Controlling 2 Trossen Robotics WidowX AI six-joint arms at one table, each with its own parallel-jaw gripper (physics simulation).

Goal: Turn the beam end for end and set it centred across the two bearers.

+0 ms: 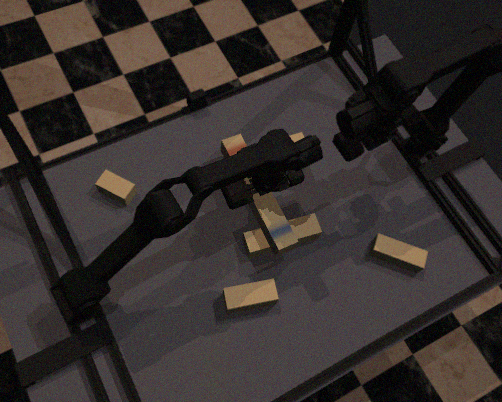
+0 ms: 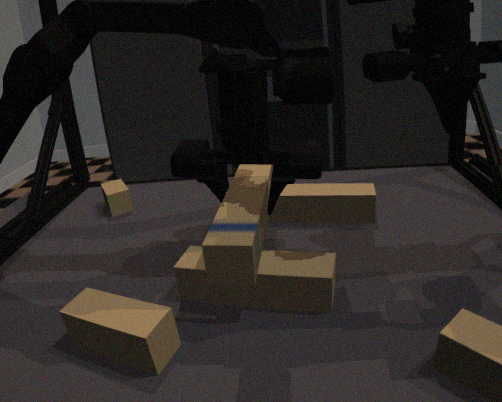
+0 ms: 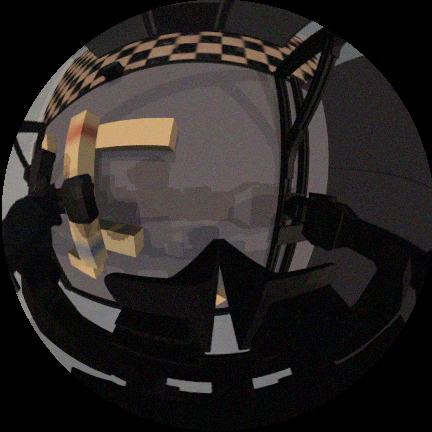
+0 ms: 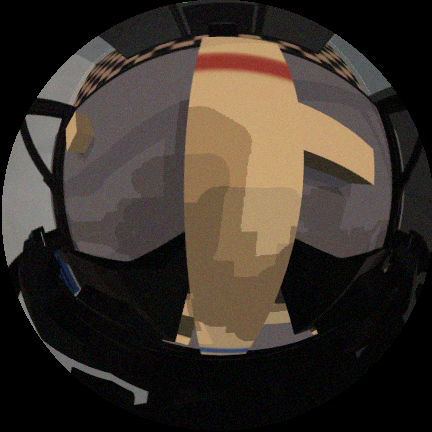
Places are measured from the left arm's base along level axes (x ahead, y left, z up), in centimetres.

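Where they show: left gripper, fingertip midpoint: [image 1: 368, 147] [image 2: 449, 132] [image 3: 218, 243]; right gripper, fingertip midpoint: [image 1: 254, 193] [image 4: 232, 231]; left arm's base, origin of the base link: [image 1: 416, 146] [image 3: 293, 206] [image 4: 392, 238]; right arm's base, origin of the base link: [image 1: 80, 307] [image 4: 61, 236].
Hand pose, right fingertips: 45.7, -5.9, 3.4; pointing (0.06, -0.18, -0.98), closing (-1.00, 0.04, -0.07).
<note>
Each offset is from my right fingertips to the top centre of the thing, as dx, dy, dz. "*": to the spot under its first point.
The beam @[+0.0, +0.9, +4.2] [image 1: 275, 219] [image 2: 235, 215] [image 3: 80, 141] [image 4: 241, 141] is a long tan block with a red stripe at its far end and a blue stripe at its near end. My right gripper [image 1: 245, 189] [image 2: 249, 181] [image 4: 232, 231] is shut on the beam near its middle. The blue end lies over the near bearer @[-1.3, +11.5, -0.7] [image 1: 308, 226] [image 2: 293, 279] [image 3: 125, 241] and juts past it. The red end reaches over the far bearer @[-10.1, -8.8, -0.7] [image 1: 297, 136] [image 2: 325, 201] [image 3: 137, 132]. My left gripper [image 1: 347, 145] [image 2: 381, 65] [image 3: 218, 243] is shut and empty, raised off to the right of the beam.
Three loose tan blocks lie on the table: one at the left [image 1: 115, 185] [image 2: 116, 197], one in front @[* +12.5, +20.9, -0.3] [image 1: 250, 294] [image 2: 119, 329], one at the right [image 1: 400, 250] [image 2: 445, 347]. Dark frame posts [image 1: 353, 48] stand at the table's edges.
</note>
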